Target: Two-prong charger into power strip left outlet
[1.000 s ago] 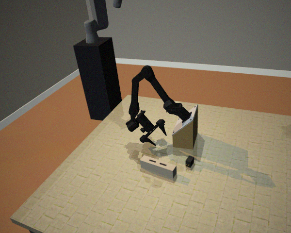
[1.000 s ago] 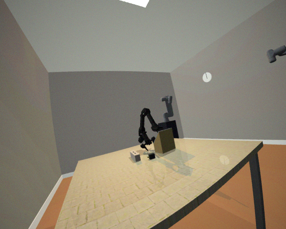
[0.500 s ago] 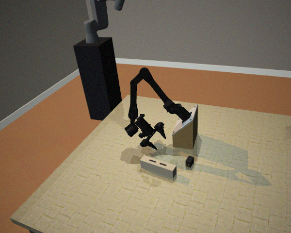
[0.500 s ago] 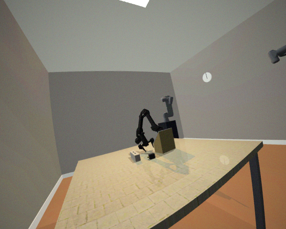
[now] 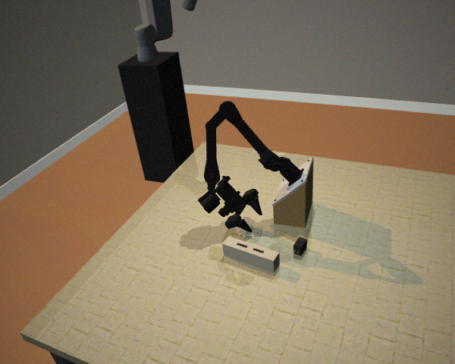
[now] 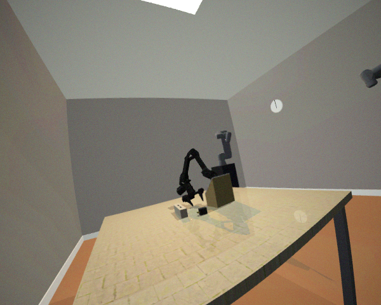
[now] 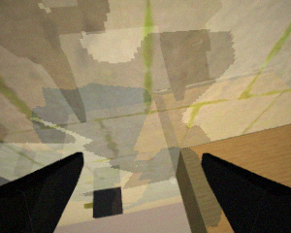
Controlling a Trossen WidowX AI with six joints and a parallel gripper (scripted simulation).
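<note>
The two-prong charger lies 18 cm to the left of my gripper tip and 10 cm ahead of it.
</note>
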